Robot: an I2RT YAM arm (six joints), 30 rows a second.
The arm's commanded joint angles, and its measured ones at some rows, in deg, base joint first. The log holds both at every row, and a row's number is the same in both.
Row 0, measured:
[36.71, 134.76, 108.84, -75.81, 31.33, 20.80]
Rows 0 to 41, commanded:
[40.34, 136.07, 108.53, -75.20, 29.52, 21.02]
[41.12, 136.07, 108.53, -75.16, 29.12, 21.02]
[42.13, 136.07, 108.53, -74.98, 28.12, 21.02]
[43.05, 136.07, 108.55, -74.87, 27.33, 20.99]
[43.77, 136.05, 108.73, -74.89, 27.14, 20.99]
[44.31, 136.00, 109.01, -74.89, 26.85, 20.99]
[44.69, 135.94, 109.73, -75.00, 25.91, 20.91]
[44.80, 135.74, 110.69, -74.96, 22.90, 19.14]
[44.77, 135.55, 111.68, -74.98, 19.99, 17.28]
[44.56, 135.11, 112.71, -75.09, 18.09, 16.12]
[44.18, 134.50, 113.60, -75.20, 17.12, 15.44]
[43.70, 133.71, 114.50, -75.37, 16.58, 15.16]
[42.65, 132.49, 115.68, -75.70, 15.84, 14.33]
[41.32, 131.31, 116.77, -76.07, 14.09, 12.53]
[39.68, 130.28, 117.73, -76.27, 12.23, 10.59]
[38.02, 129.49, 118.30, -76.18, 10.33, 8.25]
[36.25, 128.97, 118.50, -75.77, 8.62, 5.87]
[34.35, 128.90, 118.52, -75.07, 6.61, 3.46]
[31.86, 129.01, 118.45, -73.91, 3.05, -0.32]
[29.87, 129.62, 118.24, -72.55, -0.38, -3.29]
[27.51, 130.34, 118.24, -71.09, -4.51, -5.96]
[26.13, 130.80, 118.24, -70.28, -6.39, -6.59]
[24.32, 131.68, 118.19, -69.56, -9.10, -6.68]
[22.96, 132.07, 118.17, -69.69, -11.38, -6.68]
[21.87, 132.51, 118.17, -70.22, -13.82, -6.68]
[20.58, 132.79, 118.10, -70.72, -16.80, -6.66]
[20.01, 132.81, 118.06, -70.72, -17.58, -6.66]
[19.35, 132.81, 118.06, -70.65, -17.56, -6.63]
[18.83, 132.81, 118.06, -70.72, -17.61, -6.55]
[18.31, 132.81, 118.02, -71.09, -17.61, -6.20]
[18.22, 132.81, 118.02, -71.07, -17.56, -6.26]
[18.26, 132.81, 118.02, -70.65, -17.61, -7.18]
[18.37, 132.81, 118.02, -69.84, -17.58, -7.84]
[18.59, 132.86, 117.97, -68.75, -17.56, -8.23]
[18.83, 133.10, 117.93, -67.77, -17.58, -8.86]
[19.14, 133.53, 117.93, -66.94, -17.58, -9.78]
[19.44, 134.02, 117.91, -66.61, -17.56, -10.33]
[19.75, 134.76, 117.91, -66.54, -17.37, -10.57]
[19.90, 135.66, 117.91, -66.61, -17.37, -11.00]
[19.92, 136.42, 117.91, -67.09, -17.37, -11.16]
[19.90, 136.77, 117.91, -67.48, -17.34, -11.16]
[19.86, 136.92, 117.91, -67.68, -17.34, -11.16]
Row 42, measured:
[19.46, 134.80, 117.58, -67.18, -16.64, -9.76]
